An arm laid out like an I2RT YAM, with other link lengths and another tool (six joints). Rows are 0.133 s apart.
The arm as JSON. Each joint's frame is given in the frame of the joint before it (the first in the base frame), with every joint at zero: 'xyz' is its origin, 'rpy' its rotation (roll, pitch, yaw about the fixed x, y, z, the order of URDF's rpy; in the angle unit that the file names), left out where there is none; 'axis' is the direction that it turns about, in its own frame. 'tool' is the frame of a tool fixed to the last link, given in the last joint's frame.
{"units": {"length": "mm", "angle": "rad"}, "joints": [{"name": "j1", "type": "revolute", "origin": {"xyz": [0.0, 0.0, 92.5]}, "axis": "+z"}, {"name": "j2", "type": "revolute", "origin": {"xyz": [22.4, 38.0, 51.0], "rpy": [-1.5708, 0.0, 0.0]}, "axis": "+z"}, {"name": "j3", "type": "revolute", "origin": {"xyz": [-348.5, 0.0, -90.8], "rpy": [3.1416, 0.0, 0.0]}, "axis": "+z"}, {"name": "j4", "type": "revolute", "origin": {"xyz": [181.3, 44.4, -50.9]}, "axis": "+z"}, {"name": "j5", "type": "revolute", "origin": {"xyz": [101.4, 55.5, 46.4], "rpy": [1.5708, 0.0, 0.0]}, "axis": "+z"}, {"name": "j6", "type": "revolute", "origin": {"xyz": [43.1, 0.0, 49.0], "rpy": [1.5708, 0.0, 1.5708]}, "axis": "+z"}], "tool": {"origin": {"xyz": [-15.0, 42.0, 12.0], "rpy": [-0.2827, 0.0, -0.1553]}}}
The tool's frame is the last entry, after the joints.
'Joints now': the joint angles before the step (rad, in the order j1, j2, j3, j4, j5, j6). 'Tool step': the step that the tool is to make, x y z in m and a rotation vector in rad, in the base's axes. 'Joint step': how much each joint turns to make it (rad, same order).
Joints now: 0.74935 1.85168 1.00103 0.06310 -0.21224 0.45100
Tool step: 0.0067 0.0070 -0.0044 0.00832 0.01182 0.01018
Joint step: -0.00092 0.03422 0.02579 0.00590 -0.01786 0.00214
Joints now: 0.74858 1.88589 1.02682 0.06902 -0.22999 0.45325
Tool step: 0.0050 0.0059 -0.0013 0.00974 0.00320 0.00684
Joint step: 0.00093 0.02169 0.02365 0.00291 -0.01077 0.00245
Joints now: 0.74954 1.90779 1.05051 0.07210 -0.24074 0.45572
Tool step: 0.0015 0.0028 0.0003 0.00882 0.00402 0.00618
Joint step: 0.00126 0.00755 0.01048 0.00091 -0.00997 0.00314
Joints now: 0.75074 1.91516 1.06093 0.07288 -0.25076 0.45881
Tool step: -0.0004 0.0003 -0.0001 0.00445 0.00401 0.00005
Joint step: 0.00046 0.00032 -0.00250 0.00410 -0.00393 0.00469
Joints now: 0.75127 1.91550 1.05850 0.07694 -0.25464 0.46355
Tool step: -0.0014 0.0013 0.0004 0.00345 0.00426 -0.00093
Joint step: 0.00440 -0.00116 -0.00161 0.00168 -0.00002 0.00787
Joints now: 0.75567 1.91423 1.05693 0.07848 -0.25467 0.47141
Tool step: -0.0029 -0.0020 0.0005 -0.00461 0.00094 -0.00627
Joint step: 0.00204 -0.00996 -0.01174 -0.00106 0.00781 0.00405
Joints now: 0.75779 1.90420 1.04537 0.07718 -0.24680 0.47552
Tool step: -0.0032 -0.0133 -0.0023 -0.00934 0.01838 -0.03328
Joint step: -0.02094 -0.02166 -0.04468 0.00637 0.00468 0.01312
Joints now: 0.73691 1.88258 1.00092 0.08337 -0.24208 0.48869
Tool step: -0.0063 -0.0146 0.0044 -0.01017 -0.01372 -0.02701
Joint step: -0.01587 -0.04630 -0.04415 0.00042 0.01975 -0.00382
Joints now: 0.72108 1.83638 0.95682 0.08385 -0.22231 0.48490
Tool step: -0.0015 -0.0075 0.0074 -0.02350 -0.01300 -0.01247
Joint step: -0.00919 -0.02962 0.01455 -0.05323 0.02112 -0.01630
